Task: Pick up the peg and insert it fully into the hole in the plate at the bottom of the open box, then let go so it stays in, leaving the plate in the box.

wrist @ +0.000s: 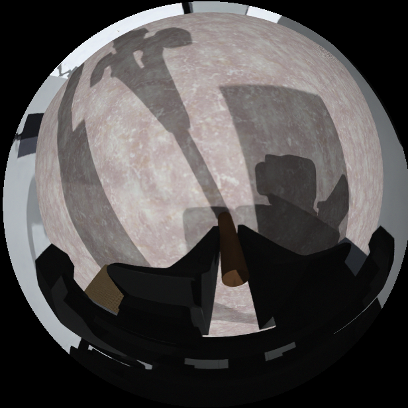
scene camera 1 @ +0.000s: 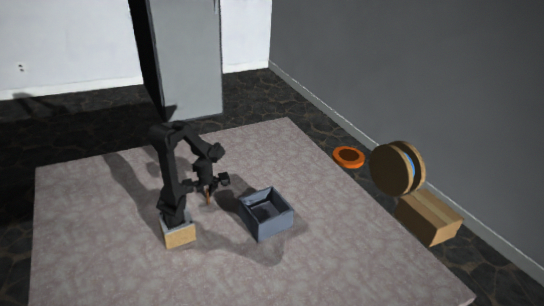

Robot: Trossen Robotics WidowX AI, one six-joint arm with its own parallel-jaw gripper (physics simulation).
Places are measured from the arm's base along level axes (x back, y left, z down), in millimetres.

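Pixels of known places: gripper, fingertip midpoint: (scene camera 1: 207, 196); arm's base, origin of the base link: (scene camera 1: 174, 220).
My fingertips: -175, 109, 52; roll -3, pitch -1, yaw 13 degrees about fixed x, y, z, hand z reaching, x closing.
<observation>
For each thing: its top centre in the pictures, then the offset to it from my fingertips, as dx, dy, dz. Level surfaces: height alone.
- brown peg, middle of its top: (scene camera 1: 207, 189) +1, -4, -45
- open blue-grey box, middle of its top: (scene camera 1: 266, 203) -158, -208, -62
- pinkish table, its level: dz +36
The brown peg (scene camera 1: 208, 198) (wrist: 234, 255) is upright, with its lower end at the table top, where its shadow meets it in the wrist view. My gripper (scene camera 1: 209, 190) (wrist: 227, 230) points down and is shut on the peg, with one black finger on each side of it. The open blue-grey box (scene camera 1: 276, 226) stands on the table to the right of the gripper in the scene view; a corner of it also shows at the right in the wrist view. The inside of the box is dark, and the plate's hole cannot be made out.
The arm stands on a wooden base block (scene camera 1: 181, 237) on the pinkish table (scene camera 1: 125, 275). On the floor beyond the table's right edge are an orange ring (scene camera 1: 337, 158), a large spool (scene camera 1: 390, 170) and a cardboard box (scene camera 1: 437, 220). A grey cabinet (scene camera 1: 187, 60) stands behind the table.
</observation>
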